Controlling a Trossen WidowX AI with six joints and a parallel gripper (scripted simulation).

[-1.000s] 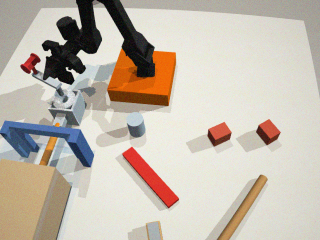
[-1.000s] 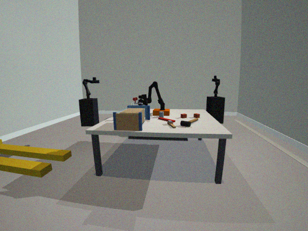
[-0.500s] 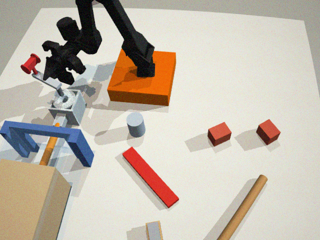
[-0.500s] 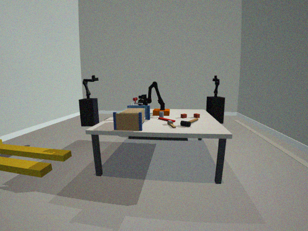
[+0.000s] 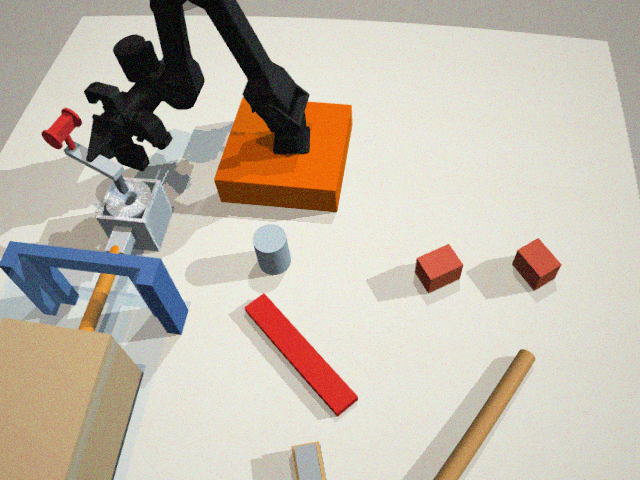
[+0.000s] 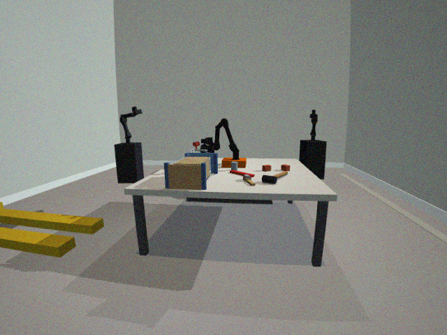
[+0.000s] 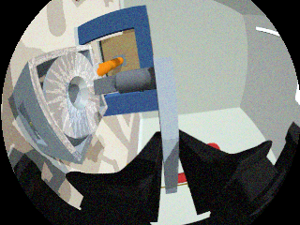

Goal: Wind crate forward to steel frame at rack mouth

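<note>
Now: gripper tip 10 mm past the winch handle, 10 mm to the left of it and 10 mm below it. The rest, counted from my gripper tip: red knob (30 mm behind, 40 mm to the right, 40 mm above); flat red bar (270 mm ahead, 340 mm to the left, 160 mm below); grey winch (40 mm to the left, 130 mm below).
</note>
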